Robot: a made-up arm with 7 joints. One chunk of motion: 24 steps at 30 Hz.
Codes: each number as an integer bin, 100 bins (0 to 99) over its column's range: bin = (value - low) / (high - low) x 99, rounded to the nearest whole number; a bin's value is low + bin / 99 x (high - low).
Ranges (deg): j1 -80.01..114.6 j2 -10..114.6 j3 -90.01..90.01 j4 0..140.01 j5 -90.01..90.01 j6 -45.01..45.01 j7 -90.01..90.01
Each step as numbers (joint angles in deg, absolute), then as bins.
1 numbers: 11.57 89.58 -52.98 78.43 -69.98 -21.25 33.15
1 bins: 47 79 20 55 11 26 68
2 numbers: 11.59 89.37 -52.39 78.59 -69.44 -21.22 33.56
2 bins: 47 79 21 56 11 26 68
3 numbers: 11.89 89.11 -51.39 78.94 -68.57 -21.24 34.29
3 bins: 47 79 21 56 12 26 68
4 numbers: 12.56 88.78 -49.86 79.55 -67.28 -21.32 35.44
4 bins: 47 78 22 56 13 26 69
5 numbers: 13.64 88.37 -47.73 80.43 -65.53 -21.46 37.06
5 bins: 48 78 23 57 13 26 70
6 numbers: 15.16 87.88 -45.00 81.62 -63.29 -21.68 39.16
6 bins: 48 78 25 58 15 26 71
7 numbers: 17.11 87.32 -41.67 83.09 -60.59 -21.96 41.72
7 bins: 49 77 27 59 16 25 72
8 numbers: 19.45 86.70 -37.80 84.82 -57.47 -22.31 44.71
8 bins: 51 77 29 60 18 25 74
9 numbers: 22.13 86.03 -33.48 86.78 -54.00 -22.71 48.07
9 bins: 52 76 31 61 20 25 76
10 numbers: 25.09 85.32 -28.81 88.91 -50.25 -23.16 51.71
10 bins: 53 76 34 63 22 24 78
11 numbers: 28.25 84.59 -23.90 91.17 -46.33 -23.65 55.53
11 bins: 55 75 36 64 24 23 80
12 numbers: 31.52 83.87 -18.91 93.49 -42.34 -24.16 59.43
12 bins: 57 75 39 66 26 23 82
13 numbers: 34.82 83.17 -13.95 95.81 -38.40 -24.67 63.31
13 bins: 58 74 42 68 28 22 84
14 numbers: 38.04 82.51 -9.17 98.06 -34.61 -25.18 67.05
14 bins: 60 74 44 69 30 22 86
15 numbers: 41.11 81.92 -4.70 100.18 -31.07 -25.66 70.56
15 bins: 62 73 47 71 32 21 88
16 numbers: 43.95 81.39 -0.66 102.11 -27.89 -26.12 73.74
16 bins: 63 73 49 72 34 21 90
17 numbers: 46.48 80.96 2.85 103.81 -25.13 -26.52 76.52
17 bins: 64 72 51 73 36 20 92
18 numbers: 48.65 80.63 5.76 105.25 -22.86 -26.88 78.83
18 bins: 65 72 53 74 37 20 93
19 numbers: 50.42 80.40 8.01 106.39 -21.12 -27.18 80.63
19 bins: 66 72 54 75 38 20 94
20 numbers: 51.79 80.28 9.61 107.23 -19.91 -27.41 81.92
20 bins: 67 72 55 76 39 19 95
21 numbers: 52.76 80.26 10.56 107.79 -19.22 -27.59 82.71
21 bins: 68 72 55 76 39 19 95
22 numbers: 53.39 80.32 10.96 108.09 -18.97 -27.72 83.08
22 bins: 68 72 56 76 39 19 95
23 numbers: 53.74 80.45 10.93 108.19 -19.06 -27.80 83.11
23 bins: 68 72 56 77 39 19 95
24 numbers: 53.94 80.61 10.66 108.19 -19.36 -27.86 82.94
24 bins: 68 72 55 77 39 19 95
